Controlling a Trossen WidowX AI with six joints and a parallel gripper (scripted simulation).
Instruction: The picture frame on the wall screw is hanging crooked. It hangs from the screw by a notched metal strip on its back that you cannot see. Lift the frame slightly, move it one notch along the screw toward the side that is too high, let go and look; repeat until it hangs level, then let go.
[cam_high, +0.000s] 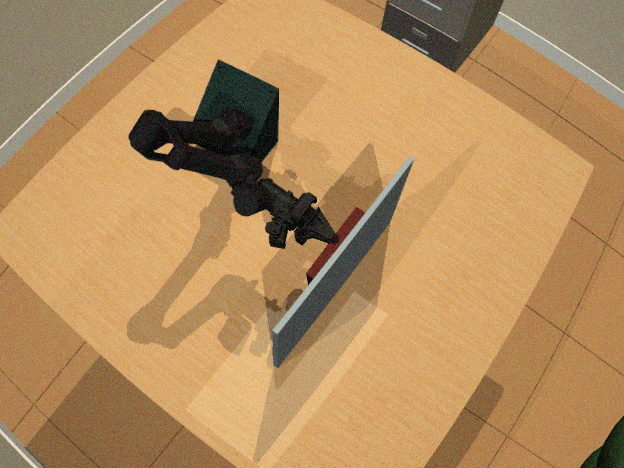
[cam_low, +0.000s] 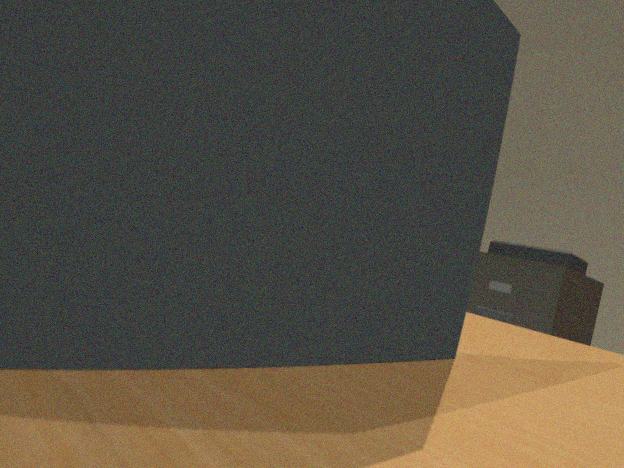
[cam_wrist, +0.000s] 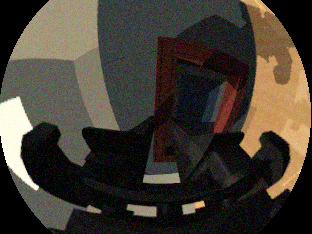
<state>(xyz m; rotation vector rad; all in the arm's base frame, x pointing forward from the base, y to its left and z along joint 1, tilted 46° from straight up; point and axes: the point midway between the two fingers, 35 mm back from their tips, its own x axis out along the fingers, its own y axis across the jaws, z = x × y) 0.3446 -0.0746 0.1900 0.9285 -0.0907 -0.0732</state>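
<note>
The red picture frame is 5 cm below my gripper tip and 1 cm ahead of it. The rest, counted from my gripper tip: grey wall panel (7 cm below, 2 cm ahead, 1 cm to the right).
</note>
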